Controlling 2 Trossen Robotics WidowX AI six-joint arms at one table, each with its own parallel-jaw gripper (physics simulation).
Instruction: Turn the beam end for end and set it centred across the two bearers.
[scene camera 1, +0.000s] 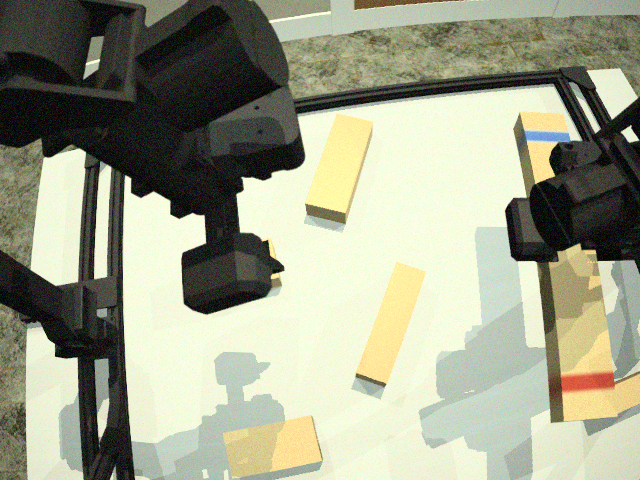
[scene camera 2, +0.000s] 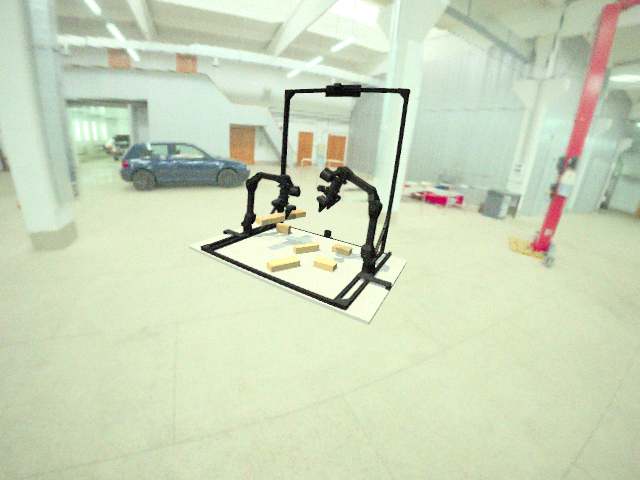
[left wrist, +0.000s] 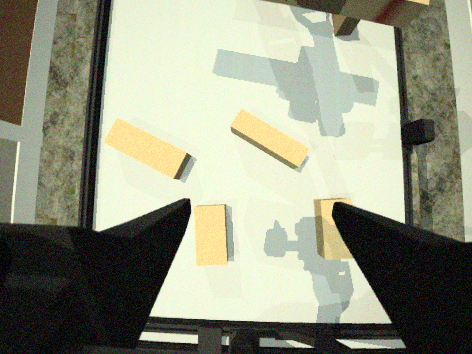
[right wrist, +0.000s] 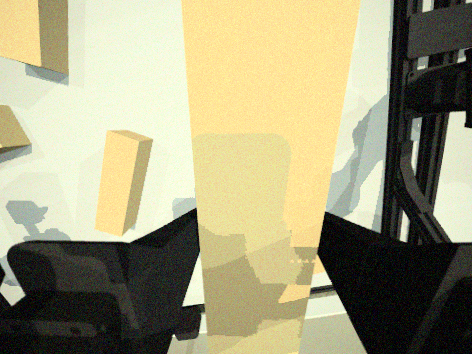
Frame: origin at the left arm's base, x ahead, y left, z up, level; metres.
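Seen in the pictures: left gripper, fingertip midpoint: (scene camera 1: 273, 221) (scene camera 2: 323, 210) (left wrist: 261, 206); right gripper, fingertip midpoint: (scene camera 1: 563, 258) (scene camera 2: 282, 217) (right wrist: 254, 211); left arm's base, link origin: (scene camera 1: 98, 338) (scene camera 2: 368, 271) (left wrist: 244, 345); right arm's base, link origin: (scene camera 2: 247, 232) (right wrist: 426, 92).
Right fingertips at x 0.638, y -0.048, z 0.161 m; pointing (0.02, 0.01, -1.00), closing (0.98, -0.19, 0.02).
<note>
Pixels of each thing's top centre, then the offset from my right fingertips to it.
- long beam, top centre: (right wrist: 261, 235) (scene camera 1: 572, 246) (scene camera 2: 282, 213) 0.002 m left, 0.000 m ahead, 0.029 m up
- wide block, top centre: (scene camera 1: 340, 159) (left wrist: 144, 147) (scene camera 2: 283, 261) 0.270 m left, 0.222 m back, 0.143 m down
The long beam (scene camera 1: 578, 330) (scene camera 2: 271, 219) (right wrist: 270, 90) is held above the table, its blue-banded end at the top and its red-banded end at the bottom in scene camera 1. Its red-banded end also shows in the left wrist view (left wrist: 412, 12). My right gripper (scene camera 1: 573, 249) (right wrist: 254, 211) is shut on it near its middle. Two short parallel blocks look like the bearers: one (scene camera 1: 273, 446) (scene camera 2: 341, 249) (left wrist: 330, 240) is in full sight, the other (scene camera 1: 277, 282) (scene camera 2: 325, 264) (left wrist: 211, 235) mostly hidden in scene camera 1. My left gripper (scene camera 2: 320, 206) (left wrist: 261, 206) is open and empty, high above the table.
A wide block (scene camera 1: 339, 167) (scene camera 2: 283, 264) (left wrist: 147, 149) and a slimmer one (scene camera 1: 391, 323) (scene camera 2: 306, 248) (left wrist: 270, 139) lie at a slant between the bearers and the beam. Another block (scene camera 1: 628, 393) (scene camera 2: 282, 227) (left wrist: 345, 25) lies near the beam's red-banded end. A black frame (scene camera 1: 429, 90) edges the table.
</note>
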